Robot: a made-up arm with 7 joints. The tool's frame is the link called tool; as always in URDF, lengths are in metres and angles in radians.
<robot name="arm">
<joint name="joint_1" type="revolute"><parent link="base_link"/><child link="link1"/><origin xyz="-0.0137 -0.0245 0.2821" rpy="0 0 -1.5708"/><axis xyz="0 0 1"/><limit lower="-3.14" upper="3.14" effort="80" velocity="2.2"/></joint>
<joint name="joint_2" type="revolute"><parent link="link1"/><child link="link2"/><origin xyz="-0.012 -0.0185 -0.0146" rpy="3.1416 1.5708 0"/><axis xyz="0 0 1"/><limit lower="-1.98" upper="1.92" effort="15" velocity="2.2"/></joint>
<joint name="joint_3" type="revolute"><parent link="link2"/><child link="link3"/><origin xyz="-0.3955 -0.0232 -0.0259" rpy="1.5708 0 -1.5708"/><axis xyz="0 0 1"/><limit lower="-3.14" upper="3.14" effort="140" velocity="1.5"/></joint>
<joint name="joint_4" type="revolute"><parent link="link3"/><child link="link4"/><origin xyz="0.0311 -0.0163 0.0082" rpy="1.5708 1.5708 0"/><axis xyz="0 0 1"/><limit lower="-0.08" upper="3.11" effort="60" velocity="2.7"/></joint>
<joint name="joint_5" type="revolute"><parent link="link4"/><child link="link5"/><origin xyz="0.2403 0.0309 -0.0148" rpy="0 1.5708 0"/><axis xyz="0 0 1"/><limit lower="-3.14" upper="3.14" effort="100" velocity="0.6"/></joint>
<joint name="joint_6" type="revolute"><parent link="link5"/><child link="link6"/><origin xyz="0.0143 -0.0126 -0.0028" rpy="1.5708 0 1.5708"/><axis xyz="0 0 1"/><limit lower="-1.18" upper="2.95" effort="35" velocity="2.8"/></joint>
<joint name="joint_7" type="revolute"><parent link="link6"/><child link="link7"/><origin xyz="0.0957 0.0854 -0.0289" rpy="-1.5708 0 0"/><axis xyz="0 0 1"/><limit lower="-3.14" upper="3.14" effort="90" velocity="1.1"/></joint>
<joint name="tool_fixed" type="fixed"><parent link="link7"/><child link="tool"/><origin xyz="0.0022 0.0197 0.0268" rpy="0 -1.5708 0"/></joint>
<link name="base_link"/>
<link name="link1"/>
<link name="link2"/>
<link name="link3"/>
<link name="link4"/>
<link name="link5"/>
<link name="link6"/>
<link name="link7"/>
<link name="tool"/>
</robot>
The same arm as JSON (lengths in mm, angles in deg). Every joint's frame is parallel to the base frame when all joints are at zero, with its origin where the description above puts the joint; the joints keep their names.
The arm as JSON. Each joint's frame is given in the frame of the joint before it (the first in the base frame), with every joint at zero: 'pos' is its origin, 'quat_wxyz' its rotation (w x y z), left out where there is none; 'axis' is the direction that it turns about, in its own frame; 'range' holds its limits. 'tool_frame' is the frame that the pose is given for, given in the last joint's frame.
{"length_unit": "mm", "angle_unit": "deg", "joints": [
  {"joint": "joint_1", "pos": [-13.7, -24.5, 282.1], "axis": "+z", "range": [-179.91, 179.91]},
  {"joint": "joint_2", "pos": [-18.5, 12.0, -14.6], "axis": "+y", "range": [-113.45, 110.01]},
  {"joint": "joint_3", "pos": [23.2, -25.9, 395.5], "axis": "+z", "range": [-179.91, 179.91]},
  {"joint": "joint_4", "pos": [31.1, -16.3, 8.2], "axis": "-y", "range": [-4.58, 178.19]},
  {"joint": "joint_5", "pos": [30.9, 14.8, -240.3], "axis": "-z", "range": [-179.91, 179.91]},
  {"joint": "joint_6", "pos": [-12.6, 14.3, 2.8], "axis": "+y", "range": [-67.61, 169.02]},
  {"joint": "joint_7", "pos": [95.7, -28.9, -85.4], "axis": "-z", "range": [-179.91, 179.91]}
], "tool_frame": {"pos": [2.2, -19.7, -26.8], "quat_wxyz": [0.00001, -0.707105, 0.000003, 0.707108]}}

